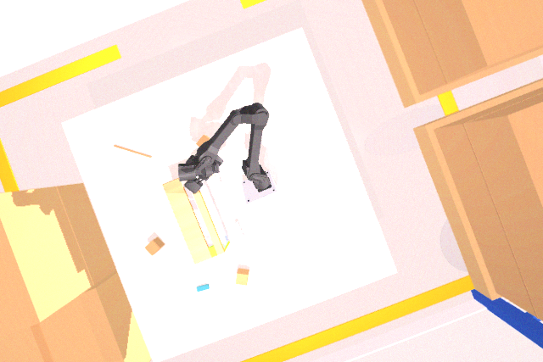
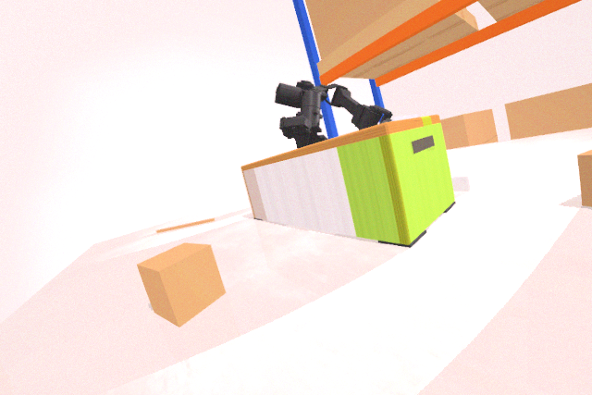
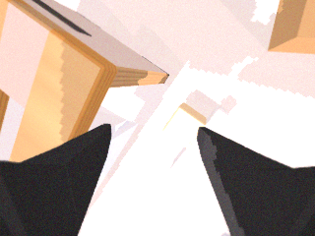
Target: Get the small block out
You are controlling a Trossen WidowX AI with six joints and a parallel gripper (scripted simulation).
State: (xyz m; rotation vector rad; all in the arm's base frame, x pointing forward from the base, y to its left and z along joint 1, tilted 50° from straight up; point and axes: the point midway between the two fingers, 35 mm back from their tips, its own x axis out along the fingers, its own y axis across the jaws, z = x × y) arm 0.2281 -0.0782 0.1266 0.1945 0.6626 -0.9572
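My gripper tip is now 8 cm above the pale yellow block, 2 cm past it and 1 cm to the right of it. From my gripper tip the other things lie so: thin orange stick (31 cm ahead, 24 cm to the right, 9 cm below); then long box (17 cm to the left, 6 cm ahead, 3 cm below).
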